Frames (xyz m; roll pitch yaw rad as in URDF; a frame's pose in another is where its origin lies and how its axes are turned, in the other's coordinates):
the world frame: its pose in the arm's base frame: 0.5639 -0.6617 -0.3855 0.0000 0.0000 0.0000
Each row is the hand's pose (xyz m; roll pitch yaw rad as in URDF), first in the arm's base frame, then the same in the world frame.
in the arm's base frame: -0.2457 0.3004 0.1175 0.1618 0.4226 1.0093
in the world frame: -0.8096 0.9621 0.5030 0.1618 0.4226 1.0093
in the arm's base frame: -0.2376 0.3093 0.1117 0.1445 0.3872 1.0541
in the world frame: -0.8015 0.9710 0.4972 0.1445 0.3872 1.0541
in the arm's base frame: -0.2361 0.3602 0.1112 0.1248 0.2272 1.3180
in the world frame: -0.8000 1.0219 0.4967 0.1248 0.2272 1.3180
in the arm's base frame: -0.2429 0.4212 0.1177 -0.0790 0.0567 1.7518
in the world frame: -0.8068 1.0829 0.5032 -0.0790 0.0567 1.7518
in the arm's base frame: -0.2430 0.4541 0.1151 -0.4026 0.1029 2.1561
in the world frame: -0.8069 1.1158 0.5006 -0.4026 0.1029 2.1561
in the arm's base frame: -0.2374 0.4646 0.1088 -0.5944 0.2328 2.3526
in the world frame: -0.8013 1.1263 0.4943 -0.5944 0.2328 2.3526
